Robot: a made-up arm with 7 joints.
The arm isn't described. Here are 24 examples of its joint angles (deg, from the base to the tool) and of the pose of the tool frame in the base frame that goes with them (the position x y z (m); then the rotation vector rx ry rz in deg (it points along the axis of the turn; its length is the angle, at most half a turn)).
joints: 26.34 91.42 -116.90 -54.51 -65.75 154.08 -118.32
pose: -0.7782 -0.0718 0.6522 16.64 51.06 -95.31
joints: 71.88 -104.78 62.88 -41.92 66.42 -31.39 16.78
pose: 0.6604 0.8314 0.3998 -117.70 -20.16 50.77
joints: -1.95 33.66 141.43 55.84 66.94 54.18 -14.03
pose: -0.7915 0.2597 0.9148 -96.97 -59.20 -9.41
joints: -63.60 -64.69 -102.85 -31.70 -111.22 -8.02 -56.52
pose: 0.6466 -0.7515 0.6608 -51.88 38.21 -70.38
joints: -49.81 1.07 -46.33 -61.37 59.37 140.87 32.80
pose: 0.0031 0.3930 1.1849 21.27 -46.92 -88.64
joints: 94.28 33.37 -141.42 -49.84 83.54 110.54 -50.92
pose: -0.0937 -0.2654 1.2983 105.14 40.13 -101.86
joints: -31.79 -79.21 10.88 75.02 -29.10 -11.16 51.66
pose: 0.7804 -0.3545 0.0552 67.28 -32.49 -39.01
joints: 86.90 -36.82 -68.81 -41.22 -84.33 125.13 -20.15
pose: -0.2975 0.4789 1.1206 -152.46 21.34 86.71
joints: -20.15 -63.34 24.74 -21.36 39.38 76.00 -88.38
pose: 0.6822 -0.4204 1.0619 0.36 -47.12 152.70
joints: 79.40 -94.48 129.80 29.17 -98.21 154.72 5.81
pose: 0.1833 1.0034 0.5721 -42.20 71.54 -26.39
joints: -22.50 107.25 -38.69 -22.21 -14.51 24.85 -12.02
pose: -0.7814 0.4943 -0.0782 151.10 59.50 -65.51
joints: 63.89 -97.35 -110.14 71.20 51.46 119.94 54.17
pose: 0.7973 0.4197 0.5028 -33.93 57.63 -139.72
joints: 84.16 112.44 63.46 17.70 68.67 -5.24 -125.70
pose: -0.2420 -1.0171 0.0633 168.80 -21.45 -11.19
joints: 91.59 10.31 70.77 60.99 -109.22 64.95 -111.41
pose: -0.4210 -0.2121 1.2662 -126.56 6.52 111.43
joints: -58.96 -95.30 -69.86 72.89 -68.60 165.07 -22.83
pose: -0.0386 -0.8749 0.1534 117.94 31.15 85.07
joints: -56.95 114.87 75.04 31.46 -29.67 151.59 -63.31
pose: -0.3760 0.8475 0.0115 108.09 -60.33 -16.63
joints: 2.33 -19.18 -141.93 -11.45 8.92 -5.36 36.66
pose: 0.4651 0.0353 1.4161 -53.27 -65.93 57.64
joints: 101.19 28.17 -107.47 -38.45 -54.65 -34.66 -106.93
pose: -0.2526 -0.3503 1.3329 74.57 -20.47 90.87
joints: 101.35 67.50 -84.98 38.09 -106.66 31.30 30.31
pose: 0.5375 -0.7804 0.9825 36.74 -94.52 63.79
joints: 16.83 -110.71 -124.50 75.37 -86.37 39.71 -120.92
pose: 0.9339 -0.3480 0.3354 12.24 63.36 -143.13
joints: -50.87 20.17 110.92 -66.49 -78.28 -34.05 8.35
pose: -0.5848 -0.2553 1.0895 -59.61 119.72 -79.13
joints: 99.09 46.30 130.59 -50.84 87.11 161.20 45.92
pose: 0.4612 -0.4497 1.1178 33.73 13.63 -98.29
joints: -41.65 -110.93 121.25 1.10 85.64 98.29 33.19
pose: 0.7047 -0.6738 0.1267 69.00 53.50 89.39
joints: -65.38 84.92 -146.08 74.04 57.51 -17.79 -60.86
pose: -0.6960 0.5110 -0.0105 -84.46 -109.98 100.74
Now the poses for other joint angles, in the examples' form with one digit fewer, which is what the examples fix.
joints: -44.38 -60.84 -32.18 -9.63 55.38 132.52 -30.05
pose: 0.595 -0.595 0.969 -62.8 -51.9 135.7
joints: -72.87 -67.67 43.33 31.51 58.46 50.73 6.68
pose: 0.416 -0.901 0.635 -26.0 142.0 -25.6
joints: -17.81 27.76 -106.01 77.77 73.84 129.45 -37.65
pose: -0.564 -0.411 0.921 -110.6 -67.2 26.3
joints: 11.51 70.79 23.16 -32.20 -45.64 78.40 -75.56
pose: -0.939 -0.312 0.353 -120.0 -83.0 44.4
